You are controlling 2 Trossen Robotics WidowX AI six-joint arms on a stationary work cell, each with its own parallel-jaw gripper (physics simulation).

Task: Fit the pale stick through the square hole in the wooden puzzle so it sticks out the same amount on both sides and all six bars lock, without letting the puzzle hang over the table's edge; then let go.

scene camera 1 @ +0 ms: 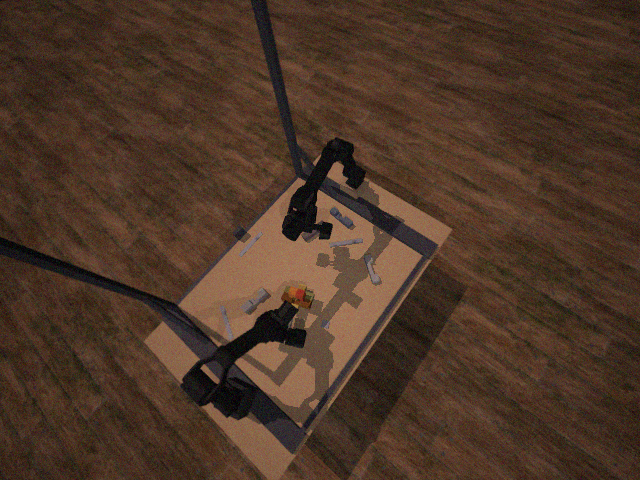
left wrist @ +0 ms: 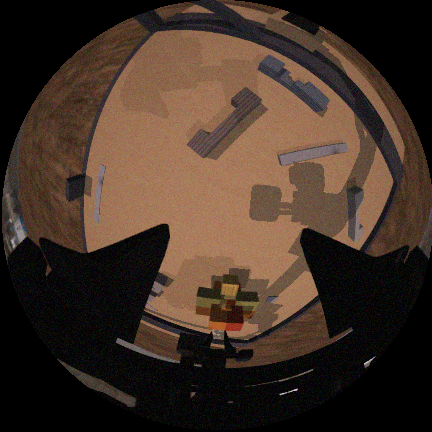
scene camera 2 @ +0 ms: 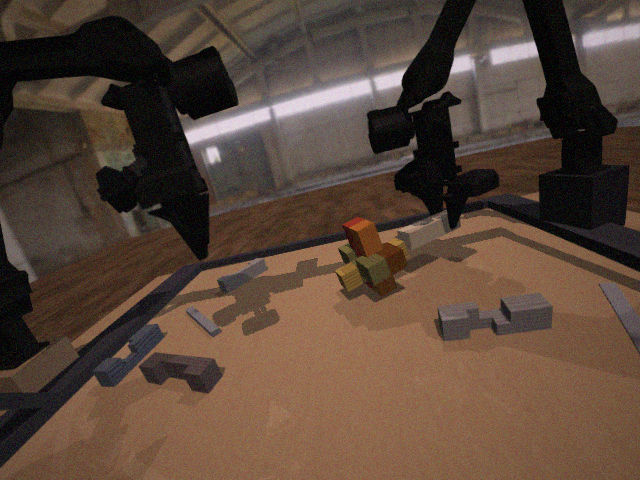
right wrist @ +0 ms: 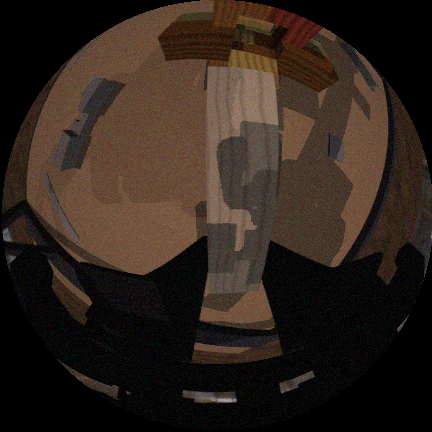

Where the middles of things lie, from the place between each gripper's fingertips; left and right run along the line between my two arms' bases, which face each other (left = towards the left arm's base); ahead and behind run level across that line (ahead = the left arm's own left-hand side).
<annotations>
I see the pale stick (scene camera 2: pixel 415 235) 4 cm to the left of my right hand, 1 cm behind it and 1 cm above it.
My left gripper is now 8 cm short of the pale stick, 35 cm to the left of it and 9 cm above it.
</annotations>
